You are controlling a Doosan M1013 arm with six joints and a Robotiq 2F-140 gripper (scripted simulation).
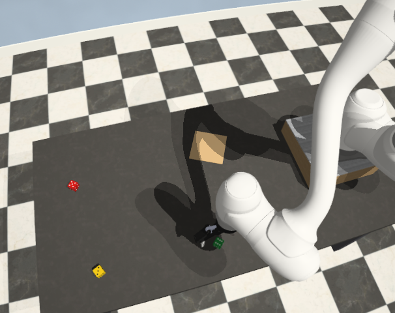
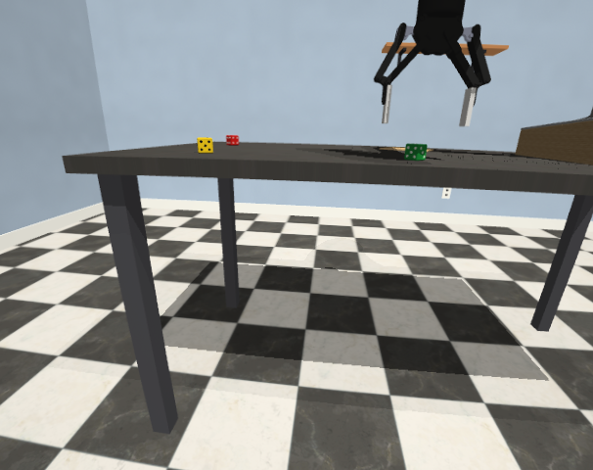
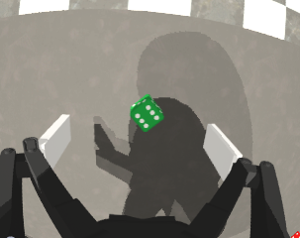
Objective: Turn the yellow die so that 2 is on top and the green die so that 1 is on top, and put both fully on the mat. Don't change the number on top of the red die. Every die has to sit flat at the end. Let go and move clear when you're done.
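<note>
The yellow die is 44 cm ahead of my hand, 6 cm below it and 4 cm to the left of it. Also, from my hand: tan mat: 40 cm to the right, 7 cm below, 4 cm behind; red die: 52 cm ahead, 30 cm to the right, 6 cm below; green die: 6 cm below, 1 cm to the left, 1 cm ahead.
</note>
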